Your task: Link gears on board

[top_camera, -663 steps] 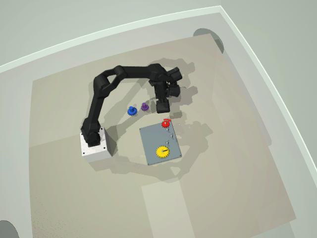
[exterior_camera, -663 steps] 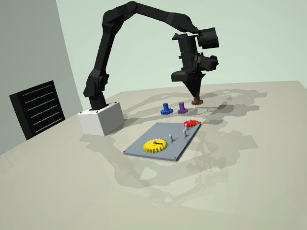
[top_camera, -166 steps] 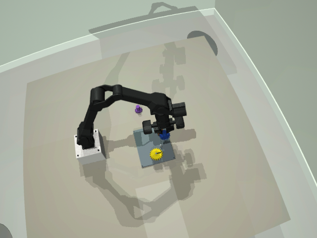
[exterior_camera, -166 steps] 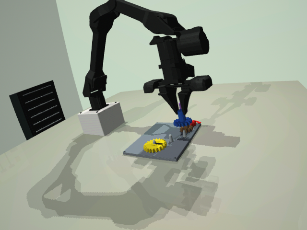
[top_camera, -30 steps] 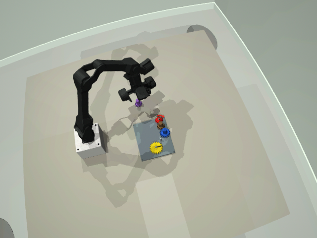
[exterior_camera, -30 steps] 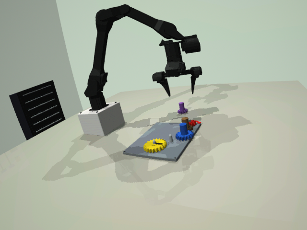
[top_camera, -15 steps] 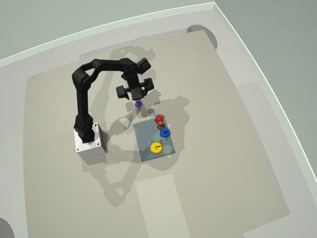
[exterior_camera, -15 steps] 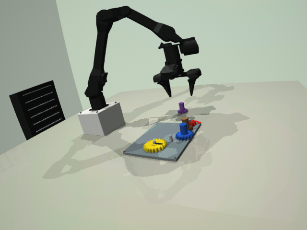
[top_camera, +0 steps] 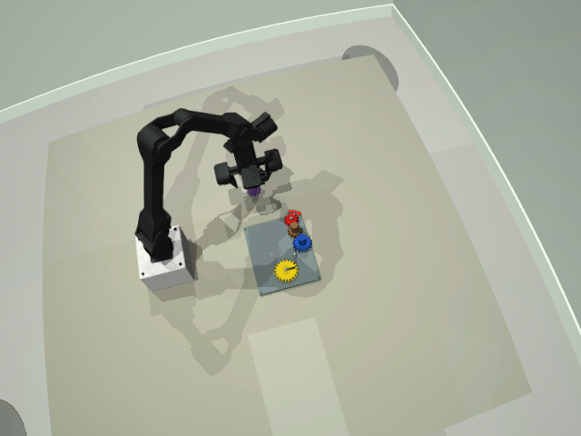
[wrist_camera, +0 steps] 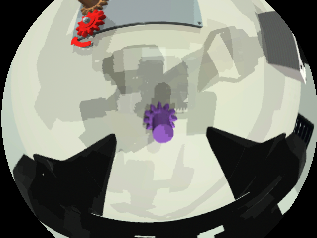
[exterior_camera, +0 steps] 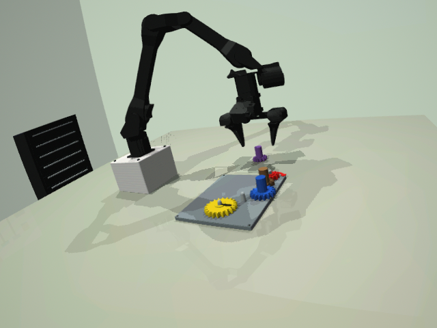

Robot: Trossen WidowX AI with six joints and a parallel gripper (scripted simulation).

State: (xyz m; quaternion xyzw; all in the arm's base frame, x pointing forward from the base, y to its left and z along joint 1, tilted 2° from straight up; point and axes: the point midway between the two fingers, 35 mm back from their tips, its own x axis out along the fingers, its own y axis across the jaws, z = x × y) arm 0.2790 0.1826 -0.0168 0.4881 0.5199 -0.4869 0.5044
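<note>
Right now the purple gear is 30 mm below my gripper tip. The rest, counted from my gripper tip: red arrow: 100 mm ahead, 110 mm to the right, 30 mm below; then brown gear: 90 mm ahead, 170 mm to the right, 20 mm below; then red gear: 90 mm ahead, 130 mm to the right, 30 mm below.
</note>
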